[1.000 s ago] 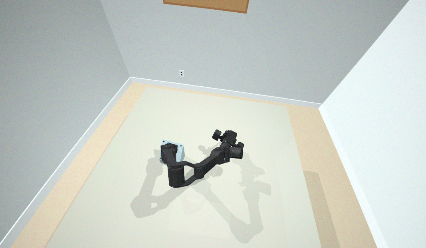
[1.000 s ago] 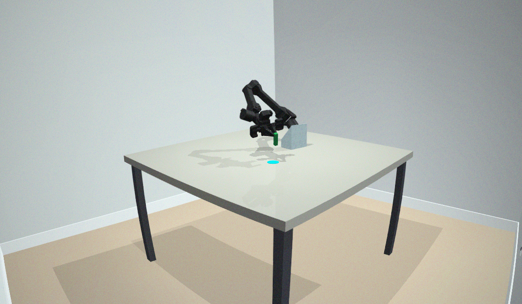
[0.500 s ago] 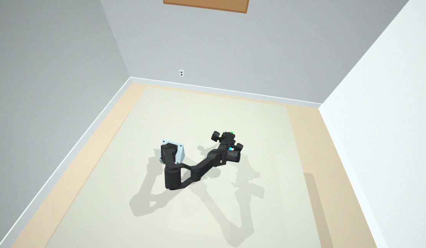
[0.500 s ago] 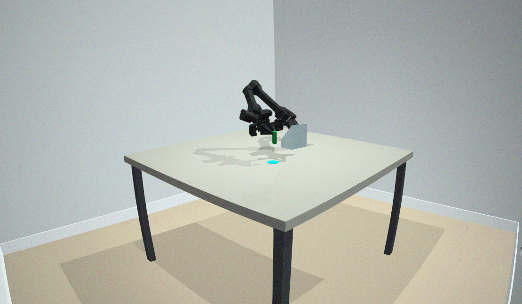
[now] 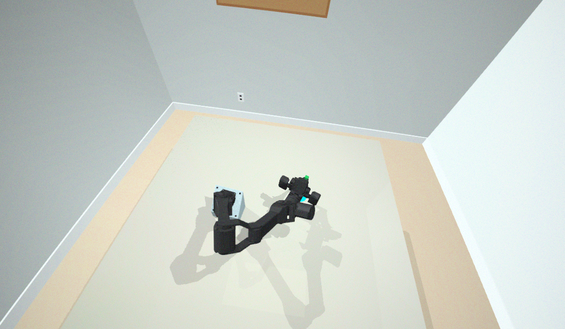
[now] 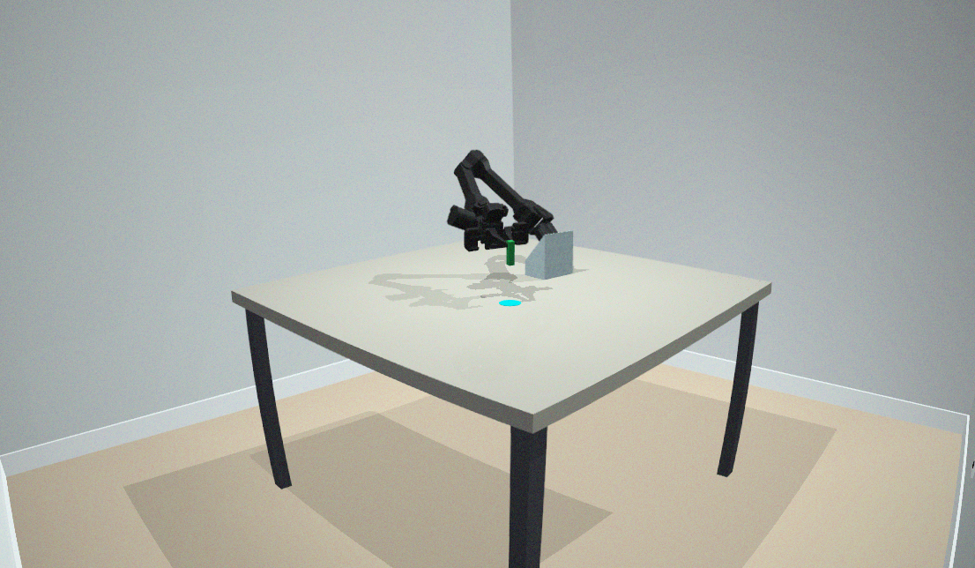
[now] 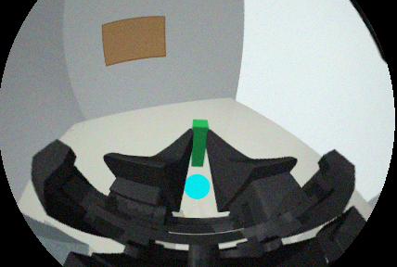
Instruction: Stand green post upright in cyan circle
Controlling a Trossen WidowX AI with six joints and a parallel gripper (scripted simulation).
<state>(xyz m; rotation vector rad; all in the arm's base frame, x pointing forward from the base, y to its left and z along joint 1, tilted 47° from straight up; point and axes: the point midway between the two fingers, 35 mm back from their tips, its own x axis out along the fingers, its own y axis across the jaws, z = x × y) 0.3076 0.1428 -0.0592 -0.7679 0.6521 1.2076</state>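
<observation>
The cyan circle is 10 mm to the right of my gripper tip and 160 mm below it. From my gripper tip the other things lie so: green post: 20 mm below.
</observation>
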